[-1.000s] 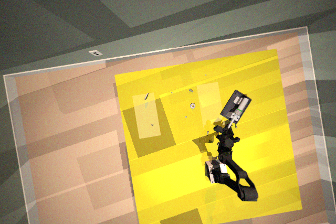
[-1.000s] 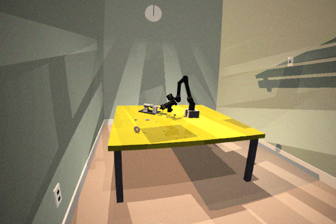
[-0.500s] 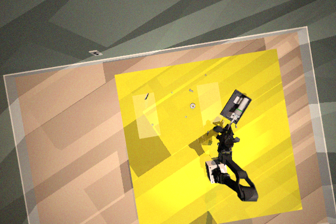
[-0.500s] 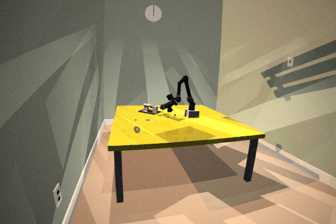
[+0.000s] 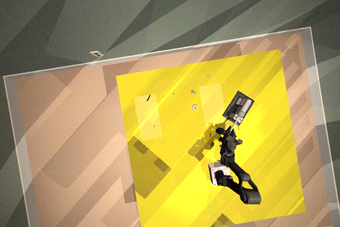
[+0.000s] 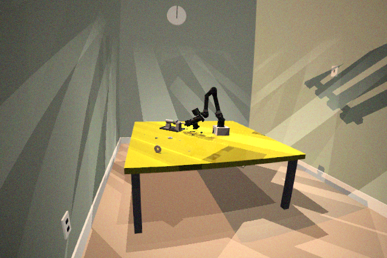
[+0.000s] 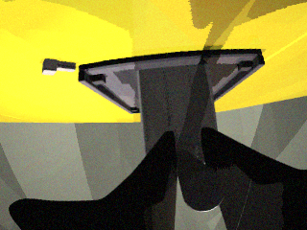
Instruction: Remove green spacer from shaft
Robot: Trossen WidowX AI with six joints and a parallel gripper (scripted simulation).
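Right now the grey shaft is 3 cm ahead of my gripper tip, 4 cm to the right of it and 2 cm above it. The rest, counted from my gripper tip: green spacer (8 cm ahead, 10 cm to the right, 2 cm above).
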